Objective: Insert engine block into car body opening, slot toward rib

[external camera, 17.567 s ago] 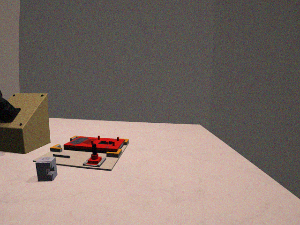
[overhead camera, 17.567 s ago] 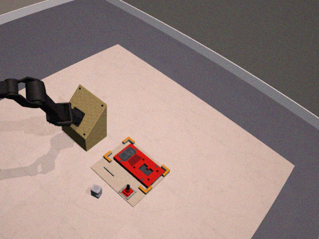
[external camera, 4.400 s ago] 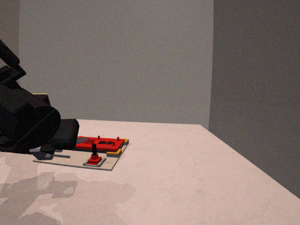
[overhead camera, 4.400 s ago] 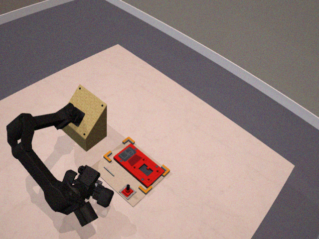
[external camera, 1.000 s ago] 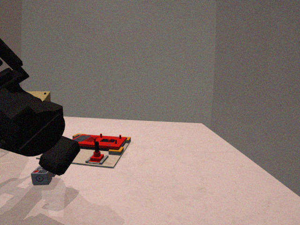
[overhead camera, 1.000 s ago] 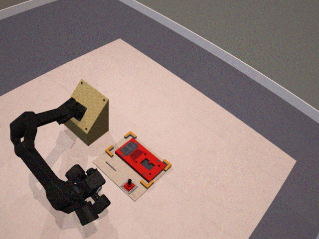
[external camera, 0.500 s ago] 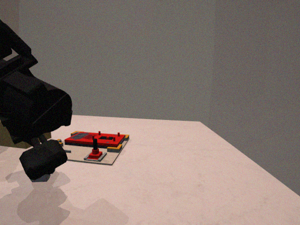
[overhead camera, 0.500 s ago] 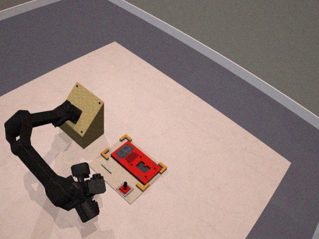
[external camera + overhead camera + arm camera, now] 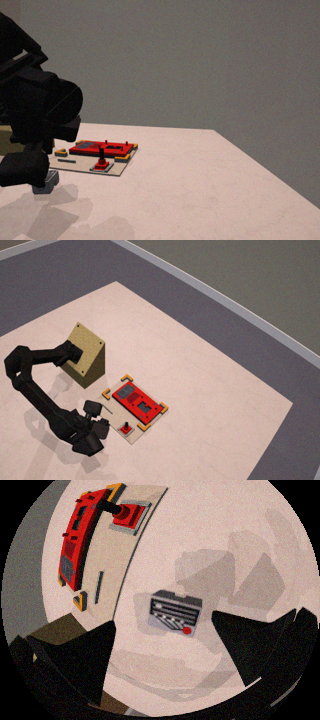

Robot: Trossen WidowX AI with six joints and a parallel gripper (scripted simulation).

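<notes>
The grey engine block lies 30 mm below my gripper tip. Round my gripper tip: black peg 90 mm ahead, 100 mm to the left, 10 mm below.
</notes>
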